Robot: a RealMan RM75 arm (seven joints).
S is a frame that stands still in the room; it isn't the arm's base.
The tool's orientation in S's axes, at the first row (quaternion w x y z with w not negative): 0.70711 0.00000 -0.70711 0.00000
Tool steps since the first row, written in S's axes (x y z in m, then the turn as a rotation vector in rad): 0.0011 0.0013 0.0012 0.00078 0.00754 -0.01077; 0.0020 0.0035 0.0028 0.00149 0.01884 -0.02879; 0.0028 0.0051 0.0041 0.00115 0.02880 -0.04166; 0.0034 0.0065 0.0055 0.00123 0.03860 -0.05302; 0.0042 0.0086 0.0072 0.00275 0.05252 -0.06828; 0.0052 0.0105 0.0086 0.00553 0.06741 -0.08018; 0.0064 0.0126 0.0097 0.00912 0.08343 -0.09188; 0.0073 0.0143 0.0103 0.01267 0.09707 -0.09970; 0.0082 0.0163 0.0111 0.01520 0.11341 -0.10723; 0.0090 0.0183 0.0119 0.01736 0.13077 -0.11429
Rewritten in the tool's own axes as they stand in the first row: 0.0012 0.0013 -0.0011 -0.01077 0.00754 -0.00078; 0.0028 0.0035 -0.0020 -0.02879 0.01884 -0.00149; 0.0041 0.0051 -0.0028 -0.04166 0.02880 -0.00115; 0.0055 0.0065 -0.0034 -0.05302 0.03860 -0.00123; 0.0072 0.0086 -0.0042 -0.06828 0.05252 -0.00275; 0.0086 0.0105 -0.0052 -0.08018 0.06741 -0.00553; 0.0097 0.0126 -0.0064 -0.09188 0.08343 -0.00912; 0.0103 0.0143 -0.0073 -0.09970 0.09707 -0.01267; 0.0111 0.0163 -0.0082 -0.10723 0.11341 -0.01520; 0.0119 0.0183 -0.0090 -0.11429 0.13077 -0.01736
